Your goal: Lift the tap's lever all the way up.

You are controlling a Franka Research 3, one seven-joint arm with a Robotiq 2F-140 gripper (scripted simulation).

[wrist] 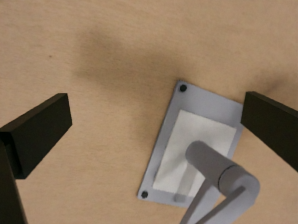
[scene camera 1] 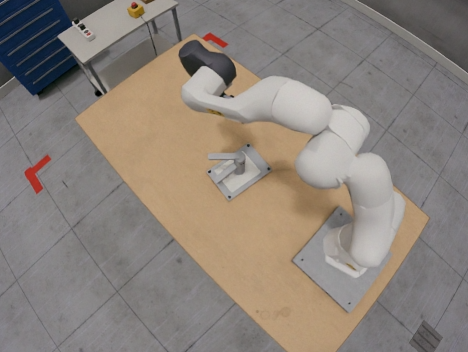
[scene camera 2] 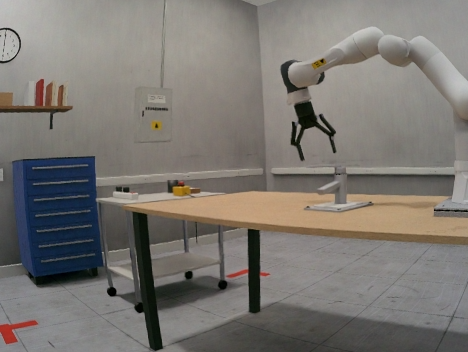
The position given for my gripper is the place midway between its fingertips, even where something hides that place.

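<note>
From scene camera 2 I can see my gripper (scene camera 2: 318, 156), and scene camera 1 gives me a grey tap (scene camera 1: 234, 176). The wrist view has my gripper (wrist: 157, 108) in it as well.
</note>
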